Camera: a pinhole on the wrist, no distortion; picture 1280 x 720 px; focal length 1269.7 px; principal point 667.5 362.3 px. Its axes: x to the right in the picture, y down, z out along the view. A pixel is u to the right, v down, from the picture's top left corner.
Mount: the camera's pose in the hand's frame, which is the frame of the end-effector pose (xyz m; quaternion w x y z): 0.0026 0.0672 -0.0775 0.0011 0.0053 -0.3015 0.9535
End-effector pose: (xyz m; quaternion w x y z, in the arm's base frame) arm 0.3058 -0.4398 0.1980 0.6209 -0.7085 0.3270 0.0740
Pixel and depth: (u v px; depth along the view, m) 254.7 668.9 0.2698
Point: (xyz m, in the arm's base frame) 0.4875 -0.3747 0.2452
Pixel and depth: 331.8 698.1 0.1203
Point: 0.3494 -0.4504 0.2027
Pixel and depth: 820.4 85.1 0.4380
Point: 0.4310 -0.1090 0.2364
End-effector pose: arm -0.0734 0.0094 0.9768 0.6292 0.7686 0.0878 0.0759
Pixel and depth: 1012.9 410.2 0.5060
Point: -0.1354 -0.2863 0.6769
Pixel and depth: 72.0 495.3 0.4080
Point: 0.1630 -0.1251 0.7347
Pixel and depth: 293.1 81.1 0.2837
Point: 0.0548 -0.1425 0.8965
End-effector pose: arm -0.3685 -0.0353 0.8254 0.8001 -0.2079 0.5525 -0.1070
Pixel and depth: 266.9 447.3 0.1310
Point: -0.3286 -0.0618 0.8017
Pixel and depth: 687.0 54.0 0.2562
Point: -0.2104 -0.0259 0.8883
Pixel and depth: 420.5 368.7 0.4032
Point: -0.0952 -0.1636 0.9050
